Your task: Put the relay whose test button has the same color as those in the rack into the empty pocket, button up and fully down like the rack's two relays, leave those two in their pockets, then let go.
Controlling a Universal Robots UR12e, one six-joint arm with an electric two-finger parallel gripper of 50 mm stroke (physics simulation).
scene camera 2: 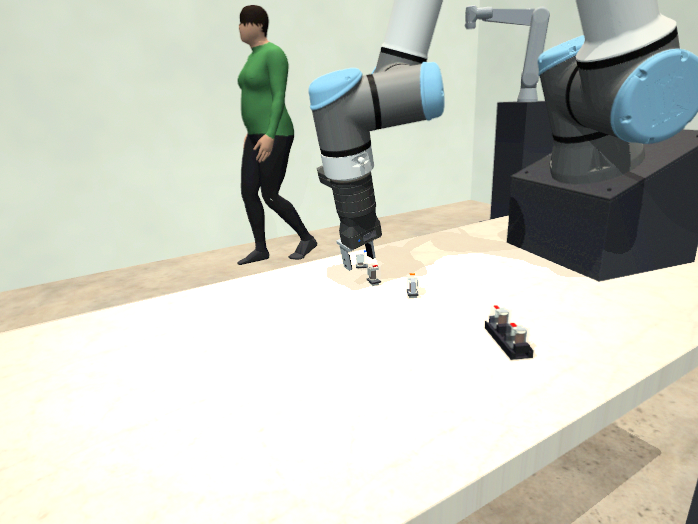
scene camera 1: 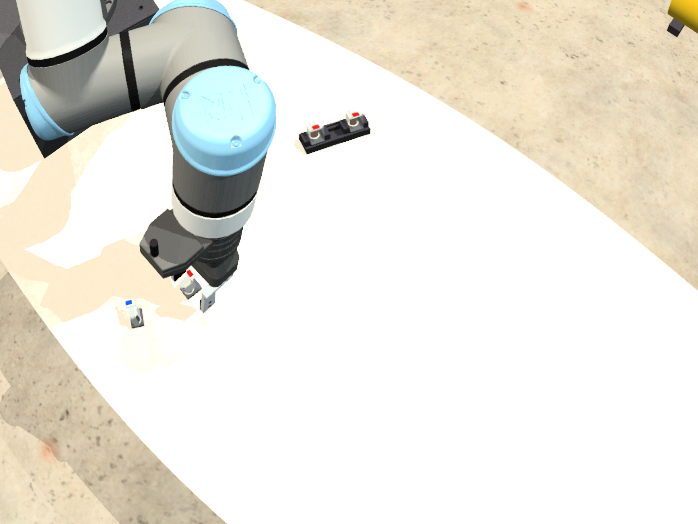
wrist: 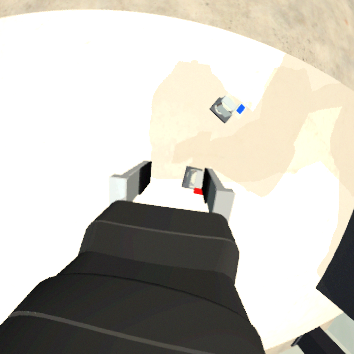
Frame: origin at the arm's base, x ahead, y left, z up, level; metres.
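Seen in the pictures: gripper, fingertip midpoint: (scene camera 2: 359,262) (scene camera 1: 192,290) (wrist: 176,174); arm's base, link origin: (scene camera 2: 596,163).
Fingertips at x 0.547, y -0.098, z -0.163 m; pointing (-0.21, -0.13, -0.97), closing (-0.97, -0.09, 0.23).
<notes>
Pixels of each thing's middle, then the offset from my fingertips to it. "*": a spot on its surface instead.
- relay with the red test button, body centre: (wrist: 194,179) (scene camera 1: 188,284) (scene camera 2: 373,274) dx -0.028, dy +0.006, dz -0.029 m
- black rack, body centre: (scene camera 1: 334,131) (scene camera 2: 507,335) dx -0.093, dy +0.329, dz -0.040 m
- empty pocket, surface spot: (scene camera 1: 334,128) * dx -0.101, dy +0.335, dz -0.044 m
- blue-button relay, body centre: (wrist: 226,107) (scene camera 1: 133,314) (scene camera 2: 361,260) dx -0.048, dy -0.086, dz -0.029 m
- orange-button relay, body centre: (scene camera 2: 412,285) dx -0.063, dy +0.100, dz -0.029 m
The relay with the red test button (scene camera 1: 190,286) (scene camera 2: 373,275) (wrist: 193,177) stands upright on the table, button up. My gripper (scene camera 1: 192,288) (scene camera 2: 359,262) (wrist: 176,174) is open and empty above the table, tilted a little. In the wrist view this relay appears between the fingers, close to the right one. The black rack (scene camera 1: 338,141) (scene camera 2: 521,354) holds two red-button relays, one (scene camera 1: 314,133) (scene camera 2: 500,317) at each end, the other (scene camera 1: 352,120) (scene camera 2: 519,335) opposite. The empty pocket (scene camera 1: 334,128) lies between them.
A blue-button relay (scene camera 1: 135,314) (scene camera 2: 360,260) (wrist: 225,108) stands near the table's curved edge. An orange-button relay (scene camera 2: 412,285) stands between the loose red one and the rack; the arm hides it in scene camera 1. A person (scene camera 2: 263,90) is behind the table.
</notes>
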